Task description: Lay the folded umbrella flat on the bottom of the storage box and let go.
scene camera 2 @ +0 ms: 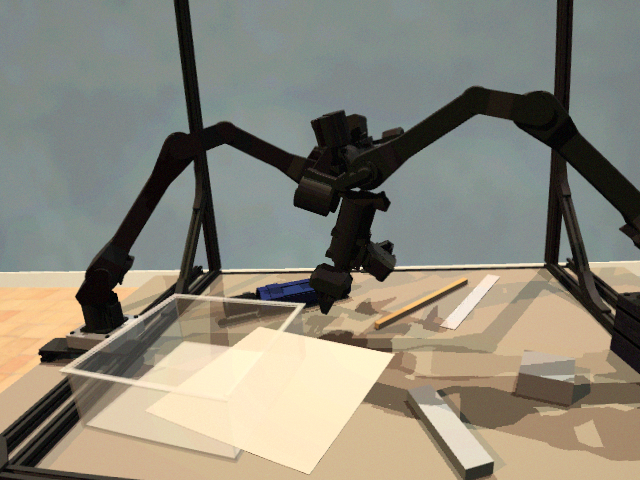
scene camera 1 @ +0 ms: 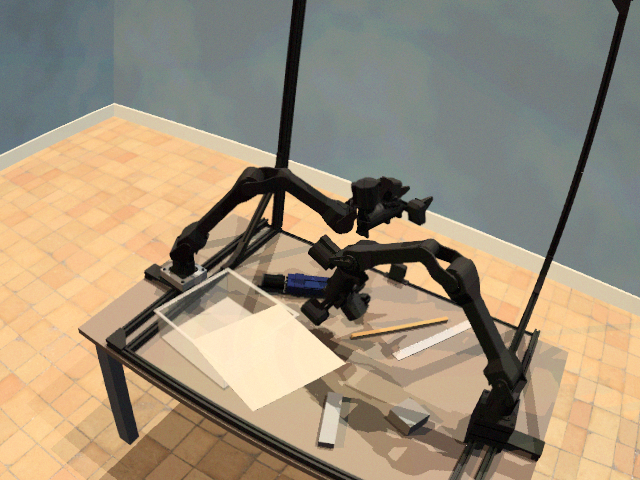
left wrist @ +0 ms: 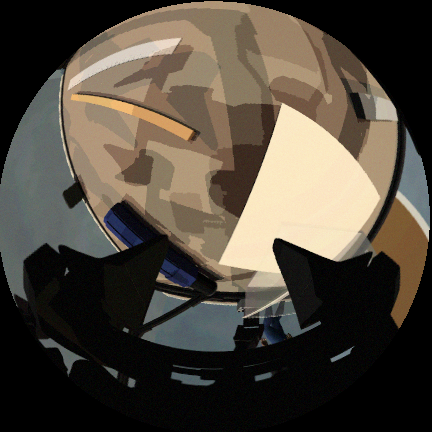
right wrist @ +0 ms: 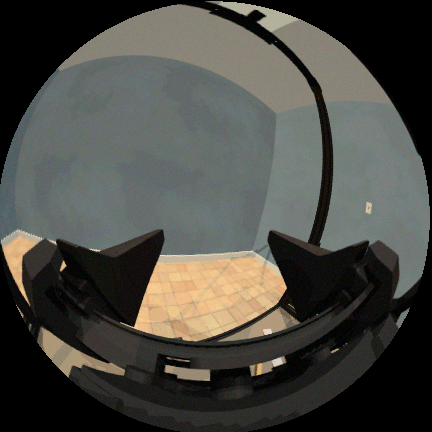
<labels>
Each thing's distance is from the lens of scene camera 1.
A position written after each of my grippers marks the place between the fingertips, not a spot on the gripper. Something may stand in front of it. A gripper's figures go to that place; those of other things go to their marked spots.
my left gripper (scene camera 1: 324, 312): 151 cm
my right gripper (scene camera 1: 420, 192): 159 cm
folded umbrella (scene camera 1: 297, 283): 163 cm
clear storage box (scene camera 1: 225, 327): 154 cm
</labels>
